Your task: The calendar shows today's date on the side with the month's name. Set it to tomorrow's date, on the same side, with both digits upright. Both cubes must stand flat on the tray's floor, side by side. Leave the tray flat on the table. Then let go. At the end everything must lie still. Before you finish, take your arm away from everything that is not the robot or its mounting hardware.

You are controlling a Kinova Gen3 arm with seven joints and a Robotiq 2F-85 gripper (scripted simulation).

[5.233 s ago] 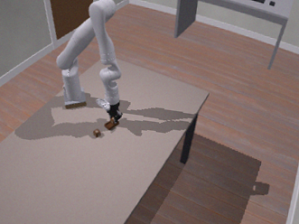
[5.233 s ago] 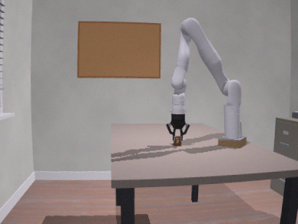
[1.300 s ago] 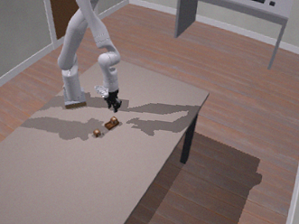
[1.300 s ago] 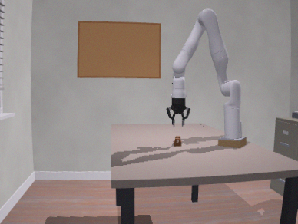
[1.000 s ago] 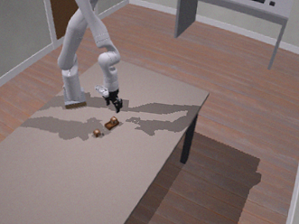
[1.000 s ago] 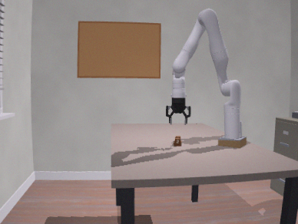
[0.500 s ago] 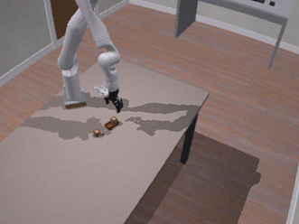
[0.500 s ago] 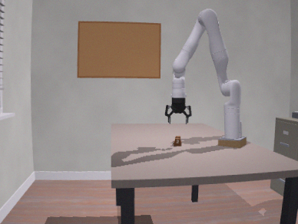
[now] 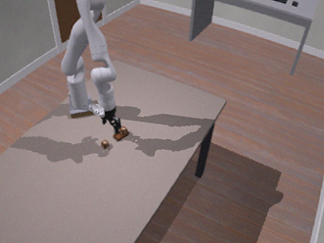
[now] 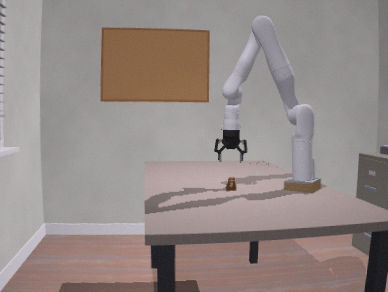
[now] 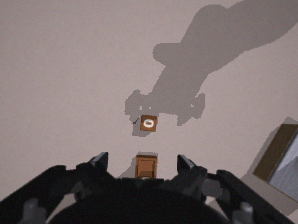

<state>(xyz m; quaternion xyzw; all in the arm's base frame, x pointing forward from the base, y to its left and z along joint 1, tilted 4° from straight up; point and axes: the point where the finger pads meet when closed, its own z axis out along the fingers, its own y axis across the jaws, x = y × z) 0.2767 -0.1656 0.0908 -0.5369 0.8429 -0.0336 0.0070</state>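
Now: the brown number cube 10 cm below my hand, 3 cm to the right of it and 2 cm behind it. The rest, counted from my hand: brown calendar tray (11 cm below, 6 cm to the left, 2 cm ahead); digit cube (9 cm below, 8 cm to the left, 3 cm ahead).
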